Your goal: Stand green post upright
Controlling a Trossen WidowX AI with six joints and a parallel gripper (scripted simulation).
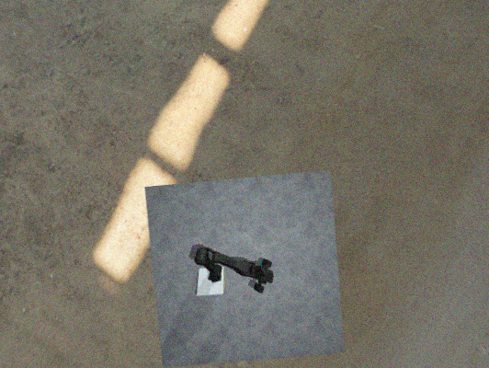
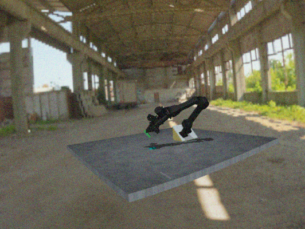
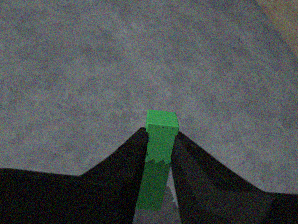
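Now: the cyan circle 2 cm behind my gripper tip, 4 cm to the left of it and 13 cm below it. Round my gripper tip: green post (1 cm behind, 2 cm below).
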